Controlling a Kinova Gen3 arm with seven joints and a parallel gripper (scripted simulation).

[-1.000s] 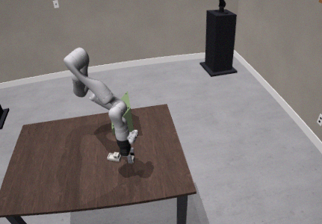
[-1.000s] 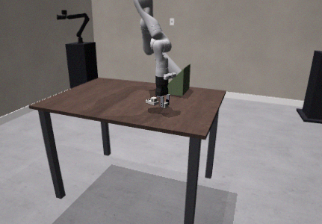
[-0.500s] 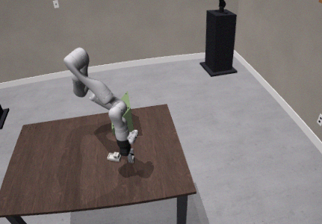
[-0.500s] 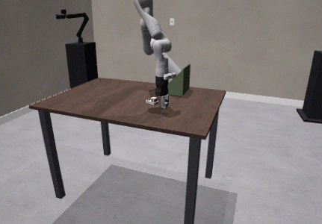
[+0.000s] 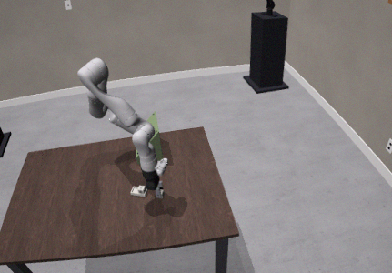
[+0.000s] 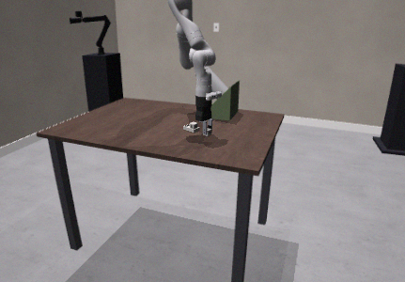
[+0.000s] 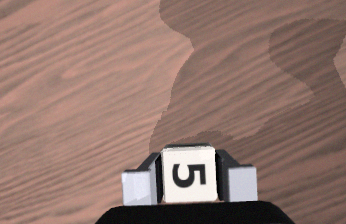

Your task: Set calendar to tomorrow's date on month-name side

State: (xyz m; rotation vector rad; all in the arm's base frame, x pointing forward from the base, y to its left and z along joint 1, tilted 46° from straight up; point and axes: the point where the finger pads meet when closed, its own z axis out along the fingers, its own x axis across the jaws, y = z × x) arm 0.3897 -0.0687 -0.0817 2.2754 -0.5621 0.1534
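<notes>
The digit cube lies 1 cm below my hand. The rest, counted from my hand: white calendar tray 9 cm to the right, 5 cm behind, 2 cm below; then white cube 8 cm to the right, 4 cm behind.
</notes>
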